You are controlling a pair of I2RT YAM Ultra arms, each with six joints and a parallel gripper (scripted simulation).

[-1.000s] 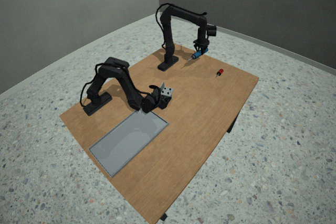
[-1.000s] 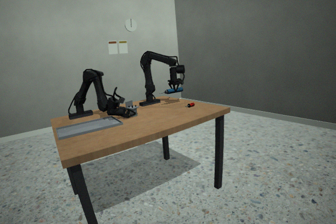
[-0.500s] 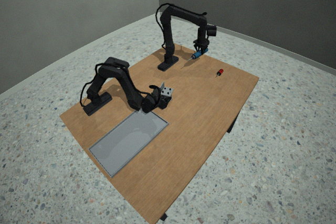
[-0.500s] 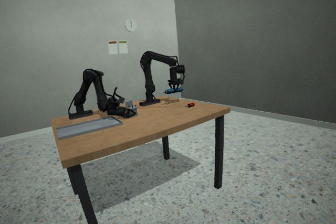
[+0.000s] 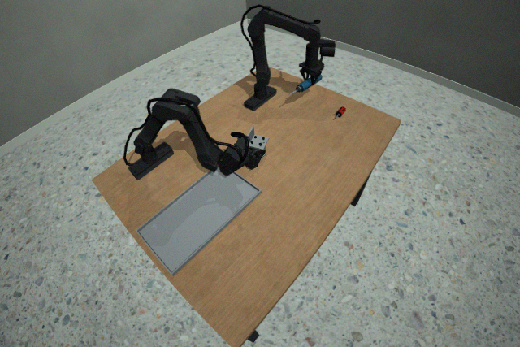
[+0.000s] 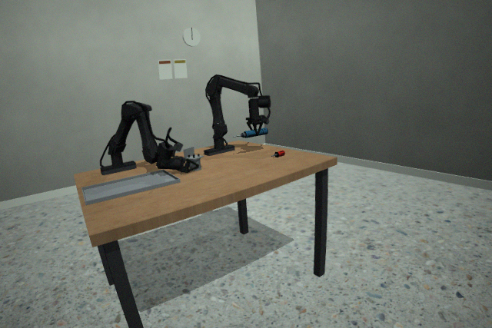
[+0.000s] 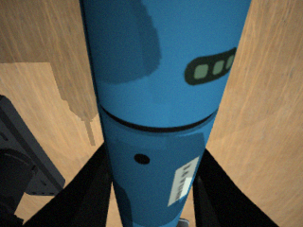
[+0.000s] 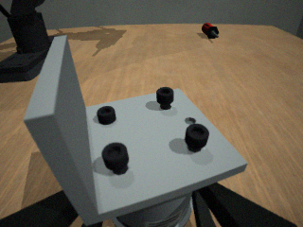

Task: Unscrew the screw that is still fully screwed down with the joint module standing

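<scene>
Now: right hand 10 mm below the joint module. The rest, counted from my right hand: grey L-shaped bracket: 50 mm above; then flat grey tray: 70 mm ahead, 350 mm to the right, 20 mm below; then screw: 20 mm behind, 10 mm to the left, 40 mm above.
</scene>
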